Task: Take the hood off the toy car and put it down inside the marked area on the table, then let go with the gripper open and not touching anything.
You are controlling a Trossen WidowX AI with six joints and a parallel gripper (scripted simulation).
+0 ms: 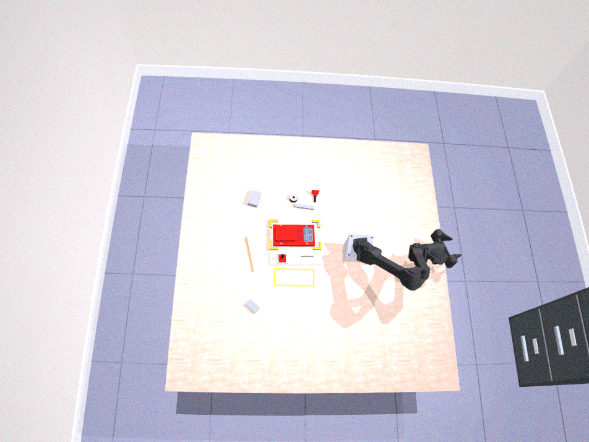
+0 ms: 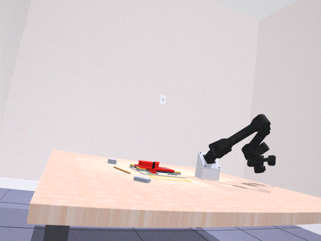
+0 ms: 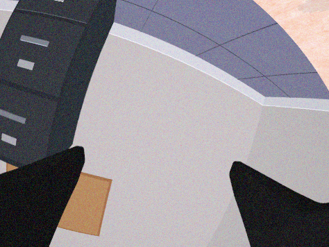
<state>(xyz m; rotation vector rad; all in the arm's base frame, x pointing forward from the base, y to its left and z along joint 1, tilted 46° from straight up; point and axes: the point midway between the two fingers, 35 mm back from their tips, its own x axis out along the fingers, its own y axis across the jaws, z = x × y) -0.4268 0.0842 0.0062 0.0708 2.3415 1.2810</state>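
The red hood is 790 mm ahead of my gripper tip, 170 mm to the right of it and 80 mm below it. Round my gripper tip: grey bar (680 mm ahead, 320 mm to the right, 110 mm below); then white wheel (730 mm ahead, 370 mm to the right, 110 mm below); then thin wooden stick (970 mm ahead, 120 mm below, 100 mm to the right).
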